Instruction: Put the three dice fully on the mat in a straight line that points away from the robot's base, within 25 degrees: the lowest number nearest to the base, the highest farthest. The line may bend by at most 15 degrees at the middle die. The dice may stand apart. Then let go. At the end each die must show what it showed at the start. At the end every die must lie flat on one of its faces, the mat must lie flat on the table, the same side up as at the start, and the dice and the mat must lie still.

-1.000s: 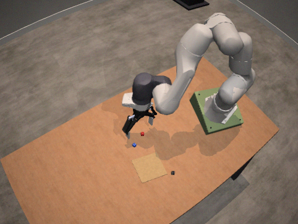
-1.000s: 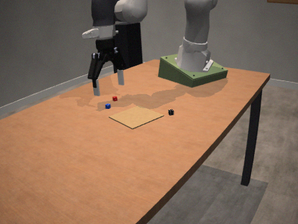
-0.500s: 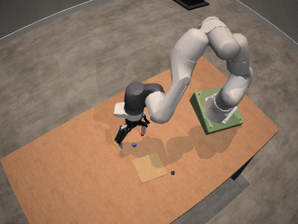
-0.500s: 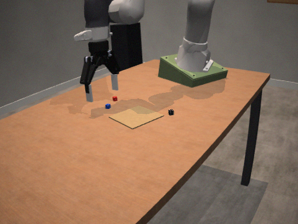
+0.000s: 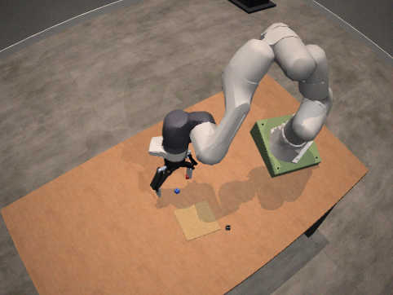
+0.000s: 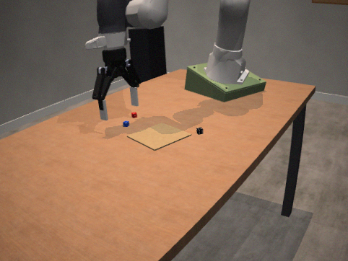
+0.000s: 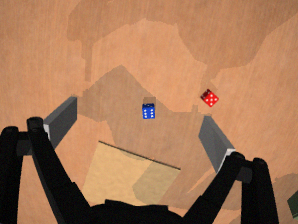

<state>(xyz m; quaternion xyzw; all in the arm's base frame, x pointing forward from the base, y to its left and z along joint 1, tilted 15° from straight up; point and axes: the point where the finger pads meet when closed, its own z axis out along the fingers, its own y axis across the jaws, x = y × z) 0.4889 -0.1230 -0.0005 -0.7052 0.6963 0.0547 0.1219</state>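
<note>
Right now the blue die is 1 cm behind my hand, 1 cm to the left of it and 5 cm below it. The rest, counted from my hand: red die 9 cm behind, 2 cm to the right, 5 cm below; then tan mat 16 cm to the left, 6 cm below; then black die 8 cm behind, 25 cm to the left, 5 cm below.
</note>
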